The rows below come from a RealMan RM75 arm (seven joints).
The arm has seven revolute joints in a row. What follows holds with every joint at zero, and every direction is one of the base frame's.
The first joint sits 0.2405 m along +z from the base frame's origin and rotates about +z.
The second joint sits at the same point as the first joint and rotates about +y.
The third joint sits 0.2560 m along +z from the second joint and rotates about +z.
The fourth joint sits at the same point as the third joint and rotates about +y.
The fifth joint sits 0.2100 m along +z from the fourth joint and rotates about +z.
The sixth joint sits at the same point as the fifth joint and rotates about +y.
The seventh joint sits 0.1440 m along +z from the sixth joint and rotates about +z.
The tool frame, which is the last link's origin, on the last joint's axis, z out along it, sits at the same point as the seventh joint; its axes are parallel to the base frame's.
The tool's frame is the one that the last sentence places.
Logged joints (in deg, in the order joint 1, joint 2, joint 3, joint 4, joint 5, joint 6, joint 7), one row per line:
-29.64, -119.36, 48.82, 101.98, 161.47, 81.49, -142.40
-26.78, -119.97, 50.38, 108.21, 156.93, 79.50, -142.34
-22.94, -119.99, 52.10, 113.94, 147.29, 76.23, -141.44
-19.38, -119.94, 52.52, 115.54, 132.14, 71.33, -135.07
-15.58, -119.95, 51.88, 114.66, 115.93, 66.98, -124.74
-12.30, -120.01, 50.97, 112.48, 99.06, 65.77, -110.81
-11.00, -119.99, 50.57, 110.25, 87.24, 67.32, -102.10
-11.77, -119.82, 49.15, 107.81, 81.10, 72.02, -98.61
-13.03, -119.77, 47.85, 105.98, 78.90, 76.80, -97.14
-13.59, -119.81, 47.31, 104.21, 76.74, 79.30, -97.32
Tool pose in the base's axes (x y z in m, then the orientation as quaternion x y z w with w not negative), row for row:
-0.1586, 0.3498, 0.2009, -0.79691, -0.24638, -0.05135, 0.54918
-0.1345, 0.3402, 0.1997, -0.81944, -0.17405, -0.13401, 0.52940
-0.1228, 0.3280, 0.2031, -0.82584, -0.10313, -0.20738, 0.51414
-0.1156, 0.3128, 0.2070, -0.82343, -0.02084, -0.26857, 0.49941
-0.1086, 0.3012, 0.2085, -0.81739, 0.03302, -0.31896, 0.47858
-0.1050, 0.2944, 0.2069, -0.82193, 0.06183, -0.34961, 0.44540
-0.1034, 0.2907, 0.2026, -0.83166, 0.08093, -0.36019, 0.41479
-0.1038, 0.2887, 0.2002, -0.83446, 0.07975, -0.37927, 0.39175
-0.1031, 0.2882, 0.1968, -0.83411, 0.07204, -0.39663, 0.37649
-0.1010, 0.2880, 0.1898, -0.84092, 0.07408, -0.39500, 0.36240
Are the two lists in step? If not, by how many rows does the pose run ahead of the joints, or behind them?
The pose runs 2 rows ahead of the joints: the pose in row i belongs to the joints in row i + 2.
